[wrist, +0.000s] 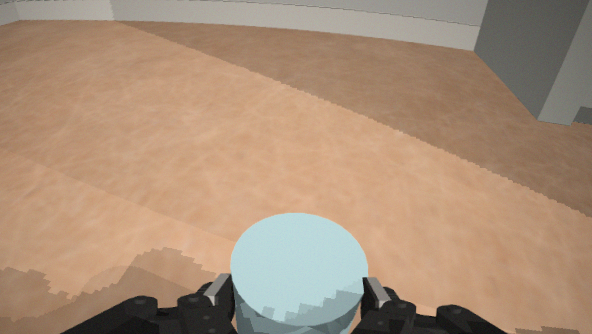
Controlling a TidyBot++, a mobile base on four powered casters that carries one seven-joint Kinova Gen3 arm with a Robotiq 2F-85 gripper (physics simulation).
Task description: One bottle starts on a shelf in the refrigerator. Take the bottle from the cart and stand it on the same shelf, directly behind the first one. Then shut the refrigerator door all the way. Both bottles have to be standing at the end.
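A pale blue bottle is at the bottom centre of the wrist view, seen from above with its flat round top towards the camera. My gripper is shut on this bottle, with one finger pad against its left side and the other against its right side, close below the top. The bottle's lower part is hidden below the edge of the view. The cart cannot be made out. The refrigerator shelf and the first bottle do not show in the wrist view.
A tan floor with darker shadow bands spreads beyond the bottle. A pale wall base runs along the top. A tall grey body stands on the floor at the upper right; I cannot tell what it is.
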